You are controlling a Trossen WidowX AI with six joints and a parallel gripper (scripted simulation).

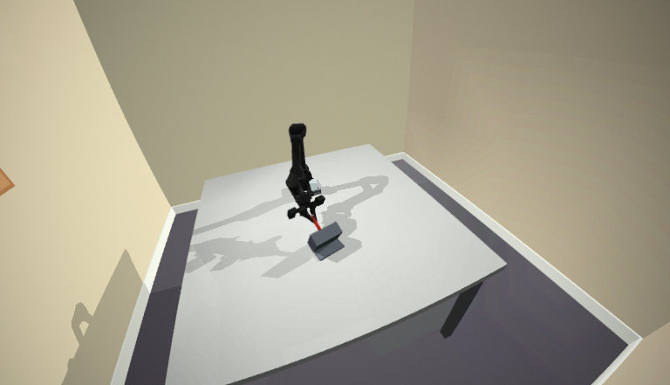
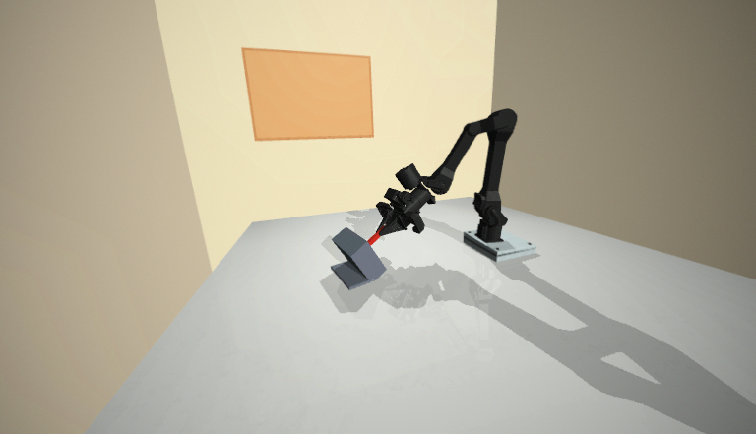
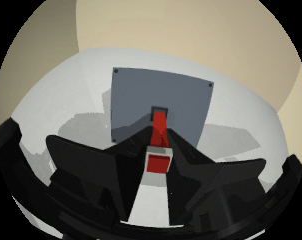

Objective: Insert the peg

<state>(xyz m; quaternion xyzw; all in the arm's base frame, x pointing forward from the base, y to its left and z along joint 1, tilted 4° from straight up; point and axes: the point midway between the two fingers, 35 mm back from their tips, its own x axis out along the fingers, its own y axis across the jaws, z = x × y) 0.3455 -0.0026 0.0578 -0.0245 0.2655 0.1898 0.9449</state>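
Now: gripper tip 6 cm short of the grey sloped panel, 3 cm to the right of it and 4 cm above it. Round my gripper tip: red peg 1 cm behind, 1 cm to the right, 1 cm above.
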